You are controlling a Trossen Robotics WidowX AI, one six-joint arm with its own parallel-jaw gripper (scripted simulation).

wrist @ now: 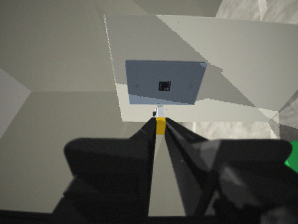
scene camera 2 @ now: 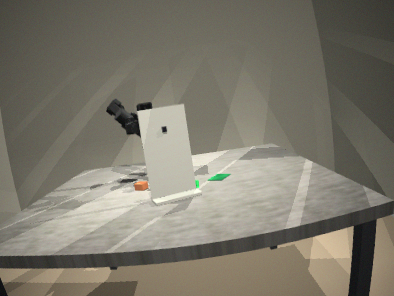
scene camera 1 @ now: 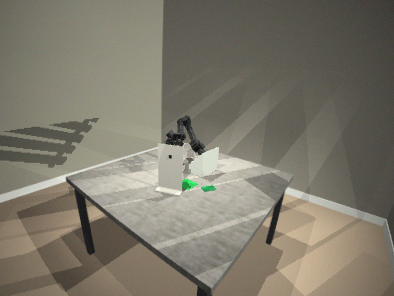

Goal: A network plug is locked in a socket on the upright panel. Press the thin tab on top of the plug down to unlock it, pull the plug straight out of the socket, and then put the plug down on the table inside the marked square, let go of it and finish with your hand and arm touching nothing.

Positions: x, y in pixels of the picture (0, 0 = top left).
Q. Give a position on an upright white panel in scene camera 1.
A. At 170, 157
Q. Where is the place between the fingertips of my gripper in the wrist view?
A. At 159, 121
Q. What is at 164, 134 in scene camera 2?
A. An upright white panel.
